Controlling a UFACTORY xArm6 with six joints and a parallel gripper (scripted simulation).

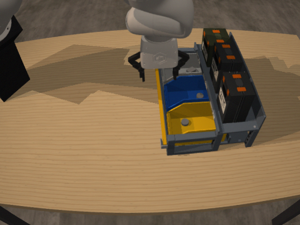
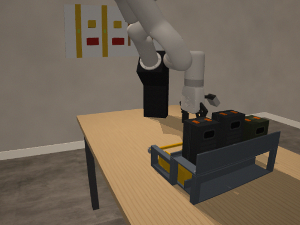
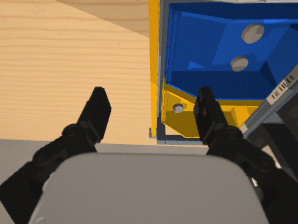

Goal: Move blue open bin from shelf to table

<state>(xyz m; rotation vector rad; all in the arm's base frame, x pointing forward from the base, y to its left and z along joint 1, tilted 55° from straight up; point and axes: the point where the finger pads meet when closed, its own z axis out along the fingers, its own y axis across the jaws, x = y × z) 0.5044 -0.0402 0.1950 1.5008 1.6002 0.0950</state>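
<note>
Right now my hand is 8 cm above the yellow rail. Also, from my hand: yellow bin (8 cm ahead, 13 cm to the right, 10 cm below); then blue open bin (10 cm ahead, 2 cm to the right, 10 cm below); then grey bin (13 cm ahead, 9 cm to the left, 10 cm below).
</note>
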